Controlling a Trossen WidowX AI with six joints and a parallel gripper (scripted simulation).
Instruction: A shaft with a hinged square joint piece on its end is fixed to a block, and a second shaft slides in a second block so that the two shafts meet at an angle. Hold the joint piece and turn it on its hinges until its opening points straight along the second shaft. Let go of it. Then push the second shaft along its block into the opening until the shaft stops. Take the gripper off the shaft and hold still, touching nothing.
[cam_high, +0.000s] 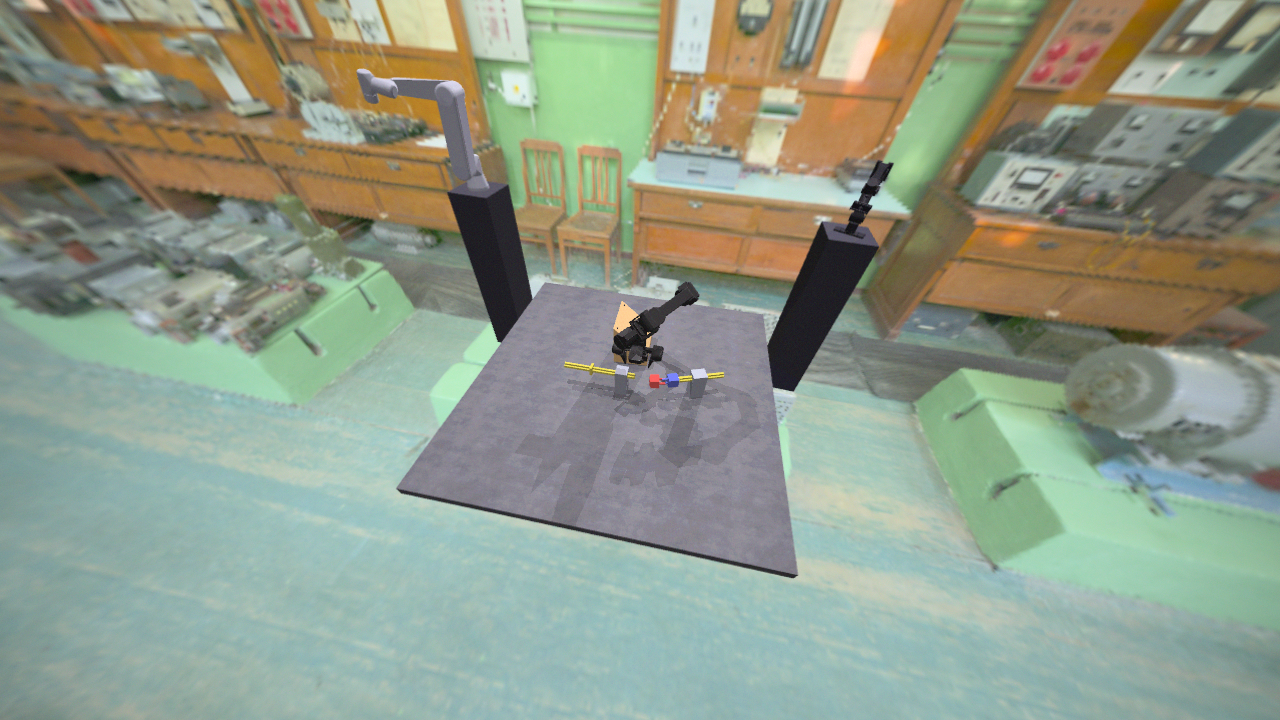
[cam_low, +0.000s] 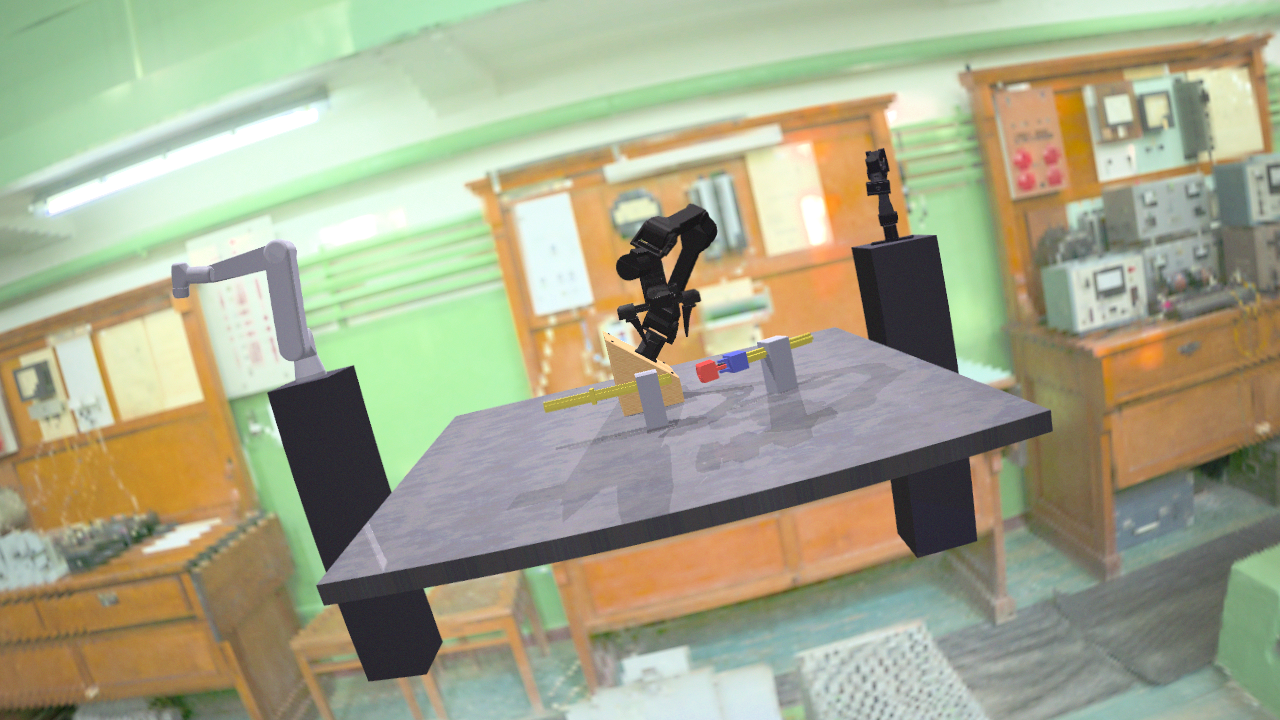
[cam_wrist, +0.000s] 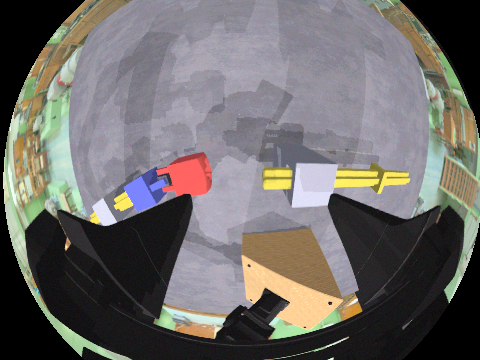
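My gripper tip is 9 cm above the red square joint piece, 8 cm to the right of it and 2 cm past it.
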